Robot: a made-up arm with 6 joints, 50 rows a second.
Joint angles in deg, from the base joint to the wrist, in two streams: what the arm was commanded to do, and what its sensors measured. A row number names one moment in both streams.
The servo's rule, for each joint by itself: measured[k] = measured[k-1] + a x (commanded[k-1-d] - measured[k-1]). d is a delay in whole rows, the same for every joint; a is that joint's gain. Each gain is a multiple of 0.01, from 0.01 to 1. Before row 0 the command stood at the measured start. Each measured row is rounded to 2 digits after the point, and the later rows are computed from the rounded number. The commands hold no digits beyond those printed.
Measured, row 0: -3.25 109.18 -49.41 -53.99 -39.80 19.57
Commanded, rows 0 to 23: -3.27 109.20 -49.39 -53.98 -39.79 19.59; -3.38 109.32 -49.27 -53.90 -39.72 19.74; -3.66 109.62 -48.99 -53.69 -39.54 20.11; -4.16 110.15 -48.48 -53.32 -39.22 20.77; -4.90 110.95 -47.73 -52.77 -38.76 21.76; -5.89 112.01 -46.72 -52.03 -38.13 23.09; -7.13 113.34 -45.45 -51.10 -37.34 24.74; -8.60 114.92 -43.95 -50.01 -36.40 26.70; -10.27 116.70 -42.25 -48.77 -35.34 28.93; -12.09 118.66 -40.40 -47.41 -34.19 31.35; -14.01 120.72 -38.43 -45.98 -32.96 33.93; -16.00 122.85 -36.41 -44.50 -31.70 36.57; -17.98 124.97 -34.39 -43.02 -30.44 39.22; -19.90 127.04 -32.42 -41.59 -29.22 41.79; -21.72 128.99 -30.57 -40.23 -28.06 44.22; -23.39 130.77 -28.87 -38.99 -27.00 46.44; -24.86 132.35 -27.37 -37.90 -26.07 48.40; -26.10 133.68 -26.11 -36.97 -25.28 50.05; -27.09 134.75 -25.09 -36.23 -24.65 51.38; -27.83 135.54 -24.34 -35.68 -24.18 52.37; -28.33 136.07 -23.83 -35.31 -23.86 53.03; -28.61 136.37 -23.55 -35.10 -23.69 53.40; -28.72 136.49 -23.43 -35.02 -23.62 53.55; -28.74 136.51 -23.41 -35.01 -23.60 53.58
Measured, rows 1 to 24: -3.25 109.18 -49.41 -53.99 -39.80 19.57; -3.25 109.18 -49.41 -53.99 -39.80 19.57; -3.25 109.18 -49.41 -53.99 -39.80 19.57; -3.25 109.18 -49.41 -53.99 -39.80 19.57; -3.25 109.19 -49.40 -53.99 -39.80 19.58; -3.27 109.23 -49.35 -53.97 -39.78 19.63; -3.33 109.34 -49.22 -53.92 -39.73 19.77; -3.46 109.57 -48.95 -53.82 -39.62 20.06; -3.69 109.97 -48.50 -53.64 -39.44 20.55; -4.04 110.56 -47.84 -53.37 -39.16 21.29; -4.53 111.37 -46.96 -52.98 -38.78 22.29; -5.18 112.40 -45.85 -52.48 -38.28 23.57; -5.99 113.65 -44.52 -51.85 -37.66 25.12; -6.97 115.10 -43.00 -51.10 -36.93 26.93; -8.10 116.73 -41.31 -50.23 -36.10 28.96; -9.36 118.50 -39.50 -49.26 -35.18 31.17; -10.74 120.38 -37.61 -48.20 -34.18 33.50; -12.21 122.31 -35.69 -47.08 -33.14 35.90; -13.73 124.25 -33.80 -45.92 -32.07 38.31; -15.28 126.14 -31.98 -44.74 -31.01 40.67; -16.81 127.94 -30.27 -43.58 -29.97 42.91; -18.30 129.60 -28.73 -42.46 -28.99 44.98; -19.71 131.09 -27.38 -41.40 -28.08 46.84; -21.01 132.38 -26.26 -40.43 -27.26 48.44
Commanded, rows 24 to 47: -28.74 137.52 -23.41 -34.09 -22.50 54.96; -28.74 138.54 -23.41 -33.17 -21.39 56.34; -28.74 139.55 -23.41 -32.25 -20.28 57.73; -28.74 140.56 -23.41 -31.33 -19.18 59.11; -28.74 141.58 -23.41 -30.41 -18.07 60.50; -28.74 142.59 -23.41 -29.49 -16.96 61.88; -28.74 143.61 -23.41 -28.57 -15.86 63.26; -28.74 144.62 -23.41 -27.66 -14.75 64.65; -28.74 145.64 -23.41 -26.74 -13.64 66.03; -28.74 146.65 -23.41 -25.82 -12.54 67.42; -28.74 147.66 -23.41 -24.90 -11.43 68.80; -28.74 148.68 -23.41 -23.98 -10.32 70.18; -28.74 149.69 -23.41 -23.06 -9.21 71.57; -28.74 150.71 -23.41 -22.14 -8.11 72.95; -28.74 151.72 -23.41 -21.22 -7.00 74.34; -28.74 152.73 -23.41 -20.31 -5.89 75.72; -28.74 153.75 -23.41 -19.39 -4.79 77.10; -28.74 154.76 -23.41 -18.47 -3.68 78.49; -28.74 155.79 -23.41 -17.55 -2.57 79.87; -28.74 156.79 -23.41 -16.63 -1.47 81.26; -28.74 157.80 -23.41 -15.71 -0.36 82.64; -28.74 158.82 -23.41 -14.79 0.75 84.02; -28.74 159.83 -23.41 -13.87 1.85 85.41; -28.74 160.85 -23.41 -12.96 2.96 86.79
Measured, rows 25 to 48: -22.18 133.45 -25.36 -39.56 -26.55 49.77; -23.21 134.30 -24.69 -38.80 -25.95 50.82; -24.09 134.94 -24.22 -38.16 -25.46 51.61; -24.83 135.40 -23.92 -37.62 -25.07 52.18; -25.46 136.01 -23.73 -37.02 -24.53 52.99; -25.98 136.74 -23.61 -36.37 -23.87 53.96; -26.42 137.55 -23.54 -35.67 -23.12 55.05; -26.79 138.42 -23.49 -34.93 -22.29 56.23; -27.10 139.34 -23.46 -34.16 -21.40 57.47; -27.36 140.28 -23.44 -33.37 -20.47 58.75; -27.58 141.25 -23.43 -32.55 -19.50 60.06; -27.77 142.23 -23.42 -31.72 -18.50 61.39; -27.93 143.22 -23.42 -30.87 -17.48 62.74; -28.06 144.21 -23.42 -30.01 -16.44 64.10; -28.17 145.21 -23.42 -29.14 -15.39 65.46; -28.26 146.22 -23.42 -28.26 -14.33 66.83; -28.34 147.23 -23.42 -27.38 -13.25 68.20; -28.40 148.24 -23.42 -26.49 -12.17 69.58; -28.45 149.25 -23.42 -25.59 -11.08 70.96; -28.50 150.26 -23.42 -24.69 -9.99 72.34; -28.54 151.27 -23.42 -23.79 -8.90 73.72; -28.57 152.28 -23.42 -22.89 -7.80 75.10; -28.60 153.30 -23.42 -21.98 -6.70 76.48; -28.62 154.31 -23.42 -21.07 -5.60 77.87
